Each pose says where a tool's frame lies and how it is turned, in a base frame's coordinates. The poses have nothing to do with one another.
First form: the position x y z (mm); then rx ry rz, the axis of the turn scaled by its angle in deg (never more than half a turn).
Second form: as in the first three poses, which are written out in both.
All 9 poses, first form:
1: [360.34, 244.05, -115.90, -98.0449, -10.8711, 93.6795]
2: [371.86, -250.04, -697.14, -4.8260, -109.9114, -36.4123]
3: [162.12, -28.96, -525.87, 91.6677, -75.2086, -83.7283]
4: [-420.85, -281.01, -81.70, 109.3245, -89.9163, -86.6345]
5: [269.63, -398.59, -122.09, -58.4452, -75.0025, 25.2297]
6: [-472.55, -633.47, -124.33, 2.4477, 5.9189, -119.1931]
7: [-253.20, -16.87, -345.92, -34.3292, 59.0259, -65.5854]
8: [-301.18, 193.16, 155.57, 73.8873, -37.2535, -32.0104]
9: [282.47, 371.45, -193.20, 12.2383, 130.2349, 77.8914]
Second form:
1: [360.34, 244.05, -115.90, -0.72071, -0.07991, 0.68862, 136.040]
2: [371.86, -250.04, -697.14, -0.04164, -0.94844, -0.31421, 115.886]
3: [162.12, -28.96, -525.87, 0.63152, -0.51813, -0.57682, 145.154]
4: [-420.85, -281.01, -81.70, 0.65874, -0.54180, -0.52202, 165.959]
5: [269.63, -398.59, -122.09, -0.59410, -0.76241, 0.25646, 98.376]
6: [-472.55, -633.47, -124.33, 0.02051, 0.04959, -0.99856, 119.365]
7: [-253.20, -16.87, -345.92, -0.36259, 0.62344, -0.69272, 94.678]
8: [-301.18, 193.16, 155.57, 0.83278, -0.41988, -0.36079, 88.723]
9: [282.47, 371.45, -193.20, 0.08039, 0.85544, 0.51163, 152.243]
